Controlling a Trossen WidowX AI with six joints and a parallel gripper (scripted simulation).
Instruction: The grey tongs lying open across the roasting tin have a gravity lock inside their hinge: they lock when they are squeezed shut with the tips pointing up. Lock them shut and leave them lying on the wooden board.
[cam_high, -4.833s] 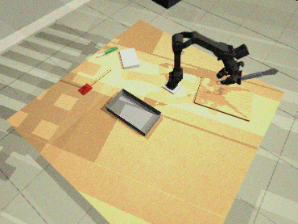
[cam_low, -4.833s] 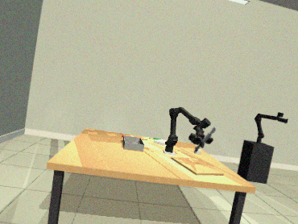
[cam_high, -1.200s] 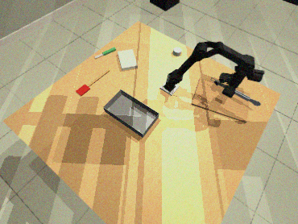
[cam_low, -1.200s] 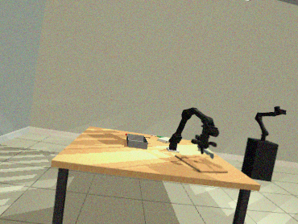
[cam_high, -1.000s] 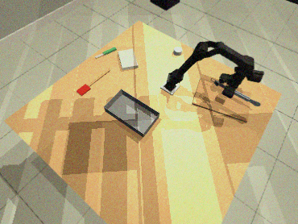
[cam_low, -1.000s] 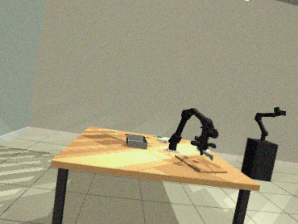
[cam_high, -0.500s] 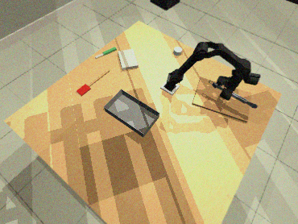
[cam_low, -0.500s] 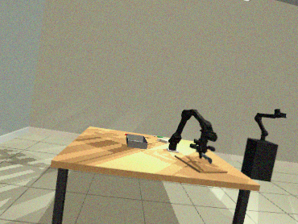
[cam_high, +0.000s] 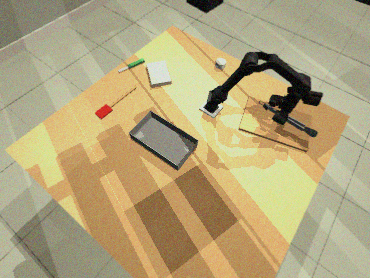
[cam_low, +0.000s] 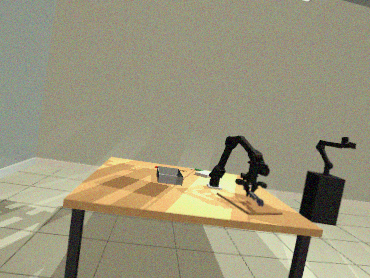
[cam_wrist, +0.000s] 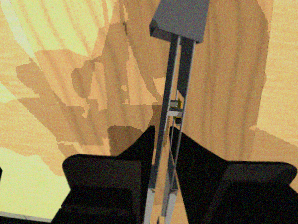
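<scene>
My gripper tip is 4 cm above the wooden board. Also, from my gripper tip: white block: 72 cm to the right, 20 cm ahead, 3 cm below; red-headed spatula: 73 cm to the right, 54 cm ahead, 4 cm below; grey roasting tin: 51 cm ahead, 35 cm to the right, 2 cm below.
</scene>
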